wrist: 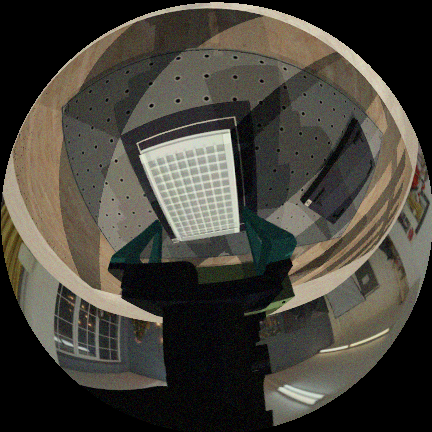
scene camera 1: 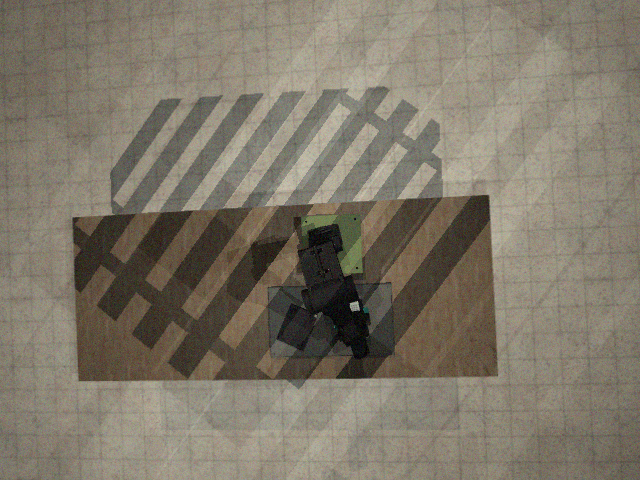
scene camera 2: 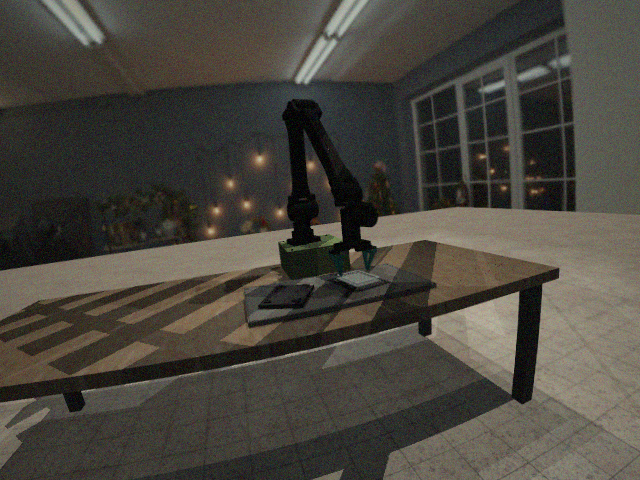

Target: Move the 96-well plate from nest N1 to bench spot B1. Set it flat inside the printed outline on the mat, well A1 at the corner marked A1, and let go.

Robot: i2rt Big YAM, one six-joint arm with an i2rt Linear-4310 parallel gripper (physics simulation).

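Places are measured from the arm's base along level axes (x up, y back, z right), in millimetres.
Pixels of known places: gripper, fingertip midpoint: (wrist: 199, 216) (scene camera 2: 354, 273); arm's base at its link origin: (scene camera 2: 303, 241).
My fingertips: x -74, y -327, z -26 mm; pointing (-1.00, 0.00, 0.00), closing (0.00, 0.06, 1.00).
Ahead of a thing's pixels: the offset from my fingertips to its top centre. "pt": to the spot under its first point. Level surfaces: height alone.
The white 96-well plate @(dx -5, dy -21, dz +2 mm) (scene camera 1: 354, 305) (scene camera 2: 360, 279) (wrist: 195, 185) lies on the dark mat @(dx -19 mm) (wrist: 200, 110). The printed outline @(pt dx -19, dy -92, dz +55 mm) (wrist: 235, 118) shows past its far end and along its right side in the wrist view; the near end of the outline is mostly hidden. A small pale mark sits by the plate's near left corner; I cannot read it or tell which well is A1. My gripper (scene camera 1: 350, 319) (scene camera 2: 354, 271) (wrist: 199, 216) is open, its teal fingers apart and low over the plate's near end, holding nothing. The black nest @(dx -3, dy -11, dz +232 mm) (scene camera 1: 297, 327) (scene camera 2: 285, 296) (wrist: 342, 175) holds no plate.
The mat and nest stand on a grey board with holes (scene camera 1: 382, 343) (scene camera 2: 413, 283) (wrist: 235, 77), on the wooden table @(dx -34 mm) (scene camera 1: 444, 330) (scene camera 2: 480, 268). The green base block (scene camera 1: 352, 248) (scene camera 2: 310, 260) stands behind the board. Striped shadows cross the table.
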